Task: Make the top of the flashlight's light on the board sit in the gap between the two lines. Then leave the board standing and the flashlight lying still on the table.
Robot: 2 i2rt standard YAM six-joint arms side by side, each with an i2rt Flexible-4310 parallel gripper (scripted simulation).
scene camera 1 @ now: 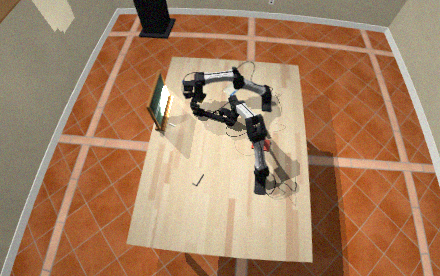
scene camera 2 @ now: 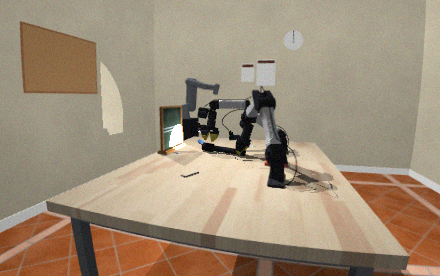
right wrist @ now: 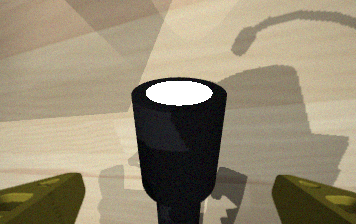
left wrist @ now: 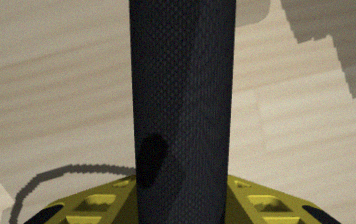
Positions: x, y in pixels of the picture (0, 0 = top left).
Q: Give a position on a flashlight head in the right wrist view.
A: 178, 121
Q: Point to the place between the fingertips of my right gripper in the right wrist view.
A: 179, 182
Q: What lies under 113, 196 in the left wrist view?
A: My left gripper.
